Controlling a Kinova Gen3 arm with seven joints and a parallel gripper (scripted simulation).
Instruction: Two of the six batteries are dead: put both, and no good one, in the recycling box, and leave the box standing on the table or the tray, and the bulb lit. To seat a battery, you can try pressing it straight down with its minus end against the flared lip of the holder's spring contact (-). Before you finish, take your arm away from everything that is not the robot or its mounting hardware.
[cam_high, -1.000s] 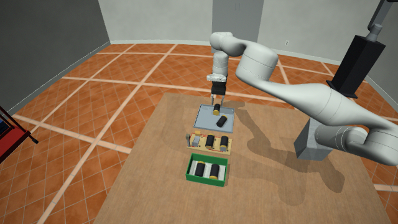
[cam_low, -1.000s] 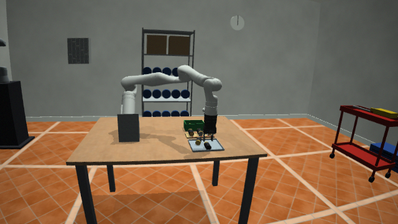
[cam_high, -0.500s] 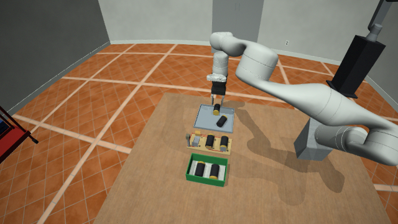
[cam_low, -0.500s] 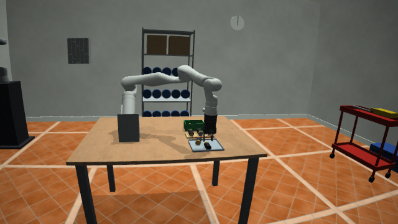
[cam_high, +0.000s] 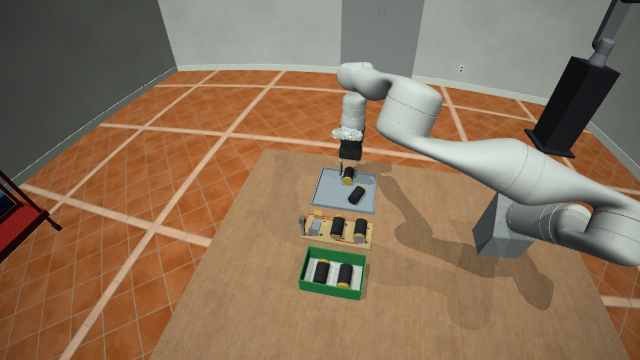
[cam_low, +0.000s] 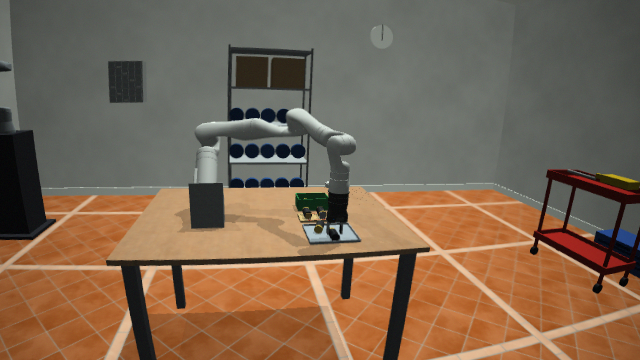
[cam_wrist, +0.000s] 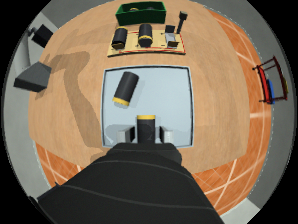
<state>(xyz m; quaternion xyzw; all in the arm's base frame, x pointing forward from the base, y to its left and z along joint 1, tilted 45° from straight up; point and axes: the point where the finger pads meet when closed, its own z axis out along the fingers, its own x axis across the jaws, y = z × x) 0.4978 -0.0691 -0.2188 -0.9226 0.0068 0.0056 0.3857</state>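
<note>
Right now my hand is 5 cm to the right of the grey tray and 4 cm above it. From my hand the other things lie so: green recycling box: 37 cm to the left, 2 cm below, 1 cm behind.
</note>
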